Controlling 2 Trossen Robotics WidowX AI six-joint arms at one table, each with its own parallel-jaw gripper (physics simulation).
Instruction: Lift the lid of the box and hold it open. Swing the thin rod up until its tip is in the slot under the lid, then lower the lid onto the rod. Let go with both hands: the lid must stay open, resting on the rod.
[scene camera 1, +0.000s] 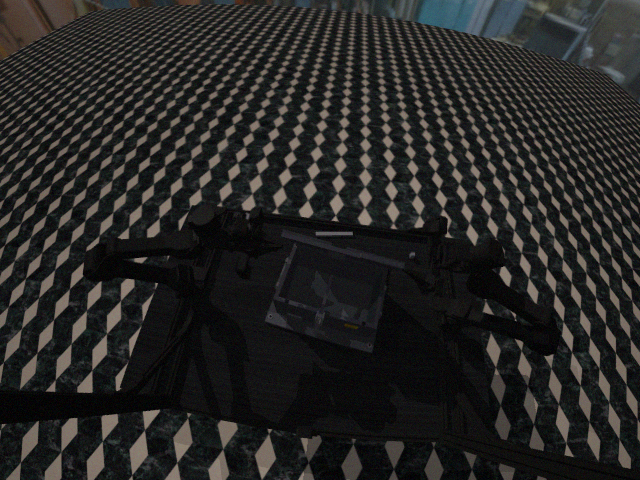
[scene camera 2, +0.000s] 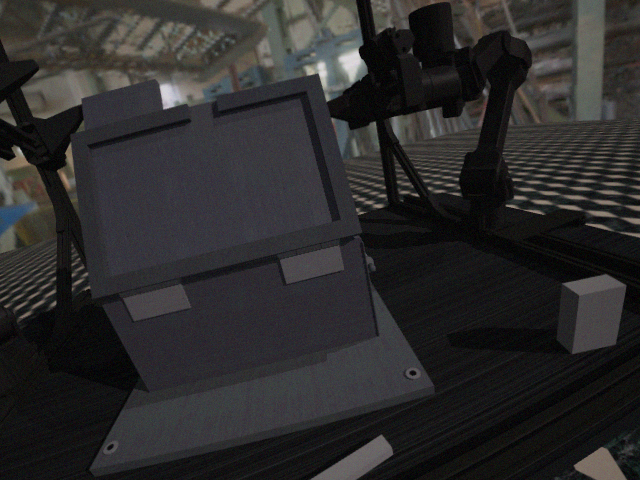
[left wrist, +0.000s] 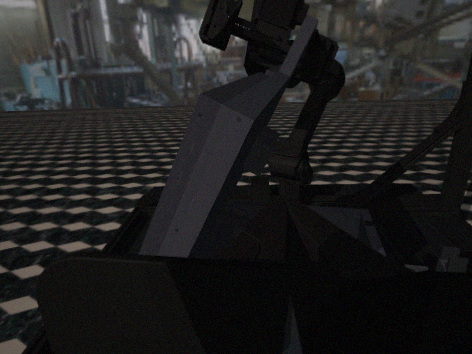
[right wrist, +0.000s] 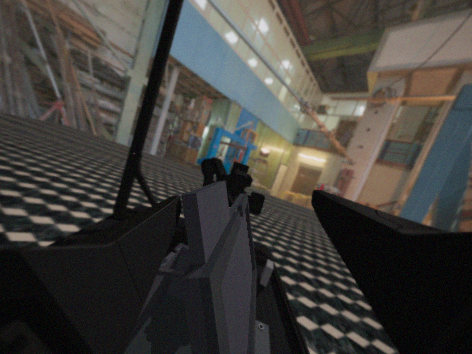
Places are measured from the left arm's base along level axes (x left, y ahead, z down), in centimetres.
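Pixels of known places: left gripper, fingertip midpoint: (scene camera 1: 282, 246) (scene camera 2: 318, 110) (left wrist: 281, 210); right gripper, fingertip midpoint: (scene camera 1: 405, 249) (scene camera 2: 64, 88) (left wrist: 277, 18) (right wrist: 245, 199); left arm's base, origin of the base link: (scene camera 1: 191, 291) (scene camera 2: 488, 225); right arm's base, origin of the base link: (scene camera 1: 446, 324) (scene camera 2: 9, 383).
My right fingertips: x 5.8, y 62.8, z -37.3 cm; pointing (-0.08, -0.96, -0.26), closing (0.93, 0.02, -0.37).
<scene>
For each thing: its middle in the pictures, then the offset to it from my right fingertips.
- grey box, body centre: (scene camera 2: 249, 281) (right wrist: 195, 342) (scene camera 1: 333, 281) dx +2.5, dy -13.5, dz +29.2 cm
- small white strip, body centre: (scene camera 1: 334, 234) dx +26.8, dy -14.5, dz +38.7 cm
The grey box (scene camera 1: 328, 297) (scene camera 2: 242, 319) stands on its base plate (scene camera 2: 270, 405) in the middle of the dark mat. Its lid (scene camera 2: 209, 181) (left wrist: 224, 140) (right wrist: 210, 218) stands raised at a steep angle, and no gripper touches it. I cannot make out the thin rod. My left gripper (scene camera 1: 266, 244) (scene camera 2: 337, 110) is shut and empty, to the left of the box and apart from it. My right gripper (scene camera 1: 430, 271) (right wrist: 245, 199) is open wide and empty, to the right of the box, with its fingers clear of the lid.
A small white strip (scene camera 1: 333, 233) (scene camera 2: 356, 459) lies flat on the mat behind the box. A black camera stand (scene camera 2: 390, 157) (right wrist: 147, 105) rises behind the left arm. The chequered floor (scene camera 1: 318, 119) surrounds the mat.
</scene>
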